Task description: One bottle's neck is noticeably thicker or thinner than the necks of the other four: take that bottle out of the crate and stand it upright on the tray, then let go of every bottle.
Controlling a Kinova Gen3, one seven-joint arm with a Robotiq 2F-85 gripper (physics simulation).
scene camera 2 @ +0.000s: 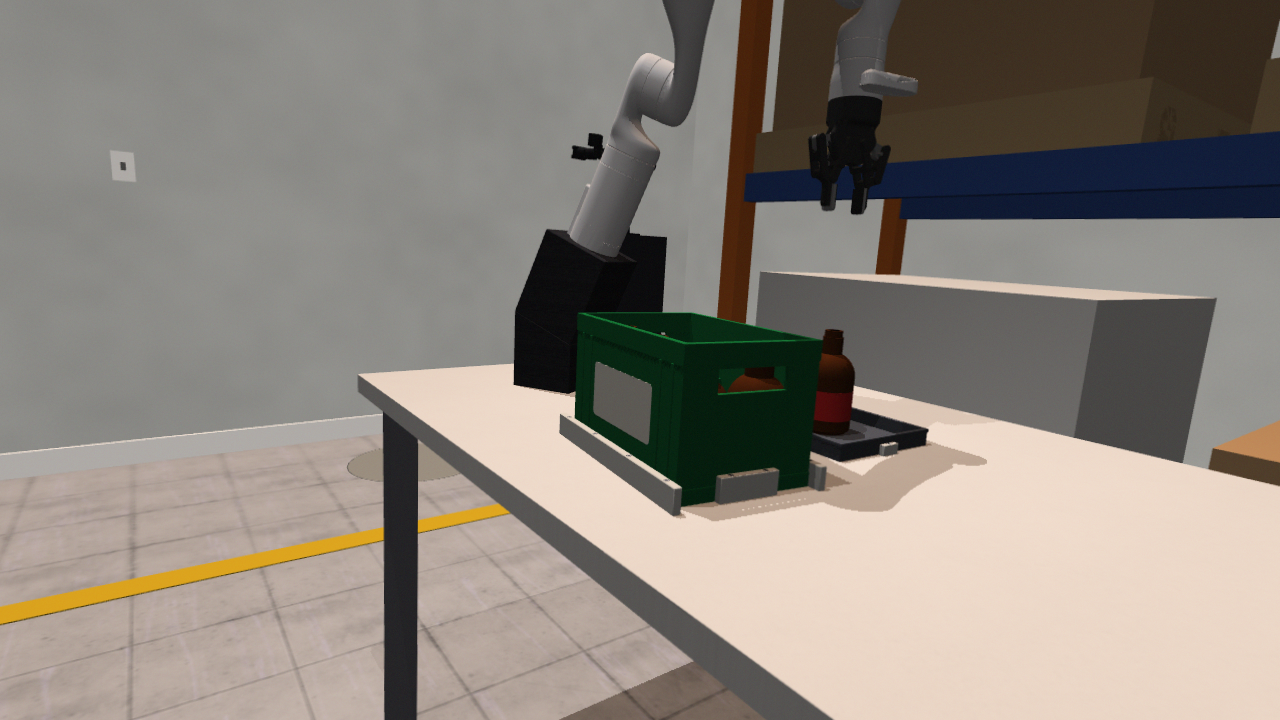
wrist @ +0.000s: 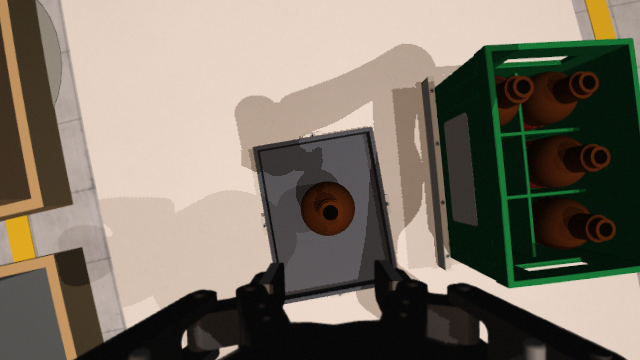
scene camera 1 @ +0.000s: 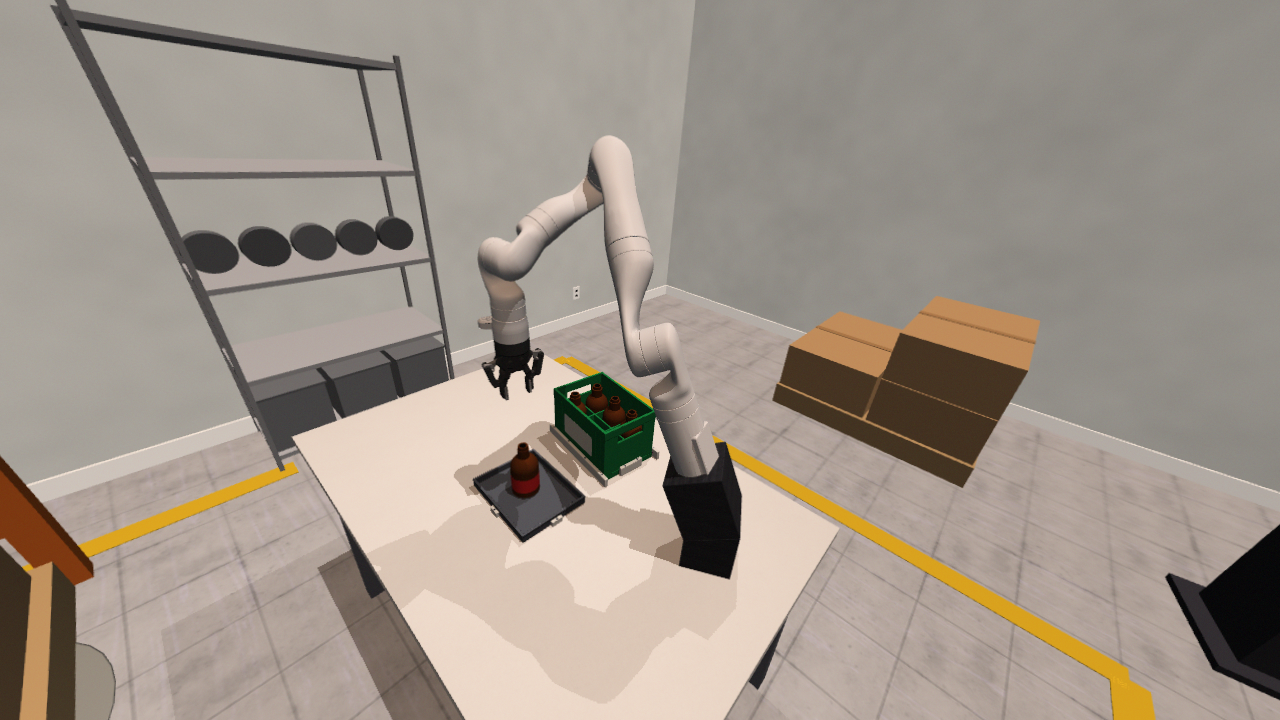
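Pixels of known places: gripper, fingertip midpoint: (scene camera 2: 842, 212) (wrist: 329, 279) (scene camera 1: 517, 394); arm's base at its link origin: (scene camera 2: 593, 245) (scene camera 1: 695, 462).
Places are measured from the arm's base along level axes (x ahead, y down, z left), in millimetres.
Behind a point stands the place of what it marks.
Note:
A brown bottle with a red label (scene camera 1: 524, 465) @[z 124, x 412, y 148 mm] (scene camera 2: 834, 402) @[z 81, x 458, y 207 mm] (wrist: 340, 195) @[z 86, x 444, y 145 mm] stands upright on the dark tray (scene camera 1: 556, 497) @[z 80, x 346, y 258 mm] (scene camera 2: 895, 429) @[z 184, x 510, y 252 mm] (wrist: 345, 155) @[z 46, x 495, y 259 mm]. My gripper (scene camera 1: 517, 392) @[z 125, x 416, y -70 mm] (scene camera 2: 843, 210) @[z 125, x 416, y -70 mm] (wrist: 329, 279) @[z 125, x 416, y -70 mm] is partly open and empty. It hangs well above the table, clear of the bottle. The green crate (scene camera 1: 626, 454) @[z -124, x 258, y 202 mm] (scene camera 2: 747, 429) @[z -217, x 515, y 186 mm] (wrist: 486, 175) @[z -81, x 403, y 111 mm] stands beside the tray. Several brown bottles stand in it, among them one bottle (scene camera 1: 614, 414) @[z -195, x 358, y 144 mm] (wrist: 557, 162) @[z -195, x 378, y 141 mm] in the middle of the far row. Their necks look alike in the wrist view. The crate's side hides their lower parts.
A low metal rail (scene camera 1: 572, 454) @[z -78, x 427, y 261 mm] (scene camera 2: 617, 461) (wrist: 434, 170) @[z -77, x 419, y 243 mm] runs along one side of the crate. My arm's black base (scene camera 1: 704, 510) @[z 49, x -57, y 67 mm] (scene camera 2: 559, 313) @[z -70, x -4, y 121 mm] stands on the table near the crate. A grey shelf unit (scene camera 1: 413, 161) stands behind the table; cartons (scene camera 1: 957, 376) stand on the floor.

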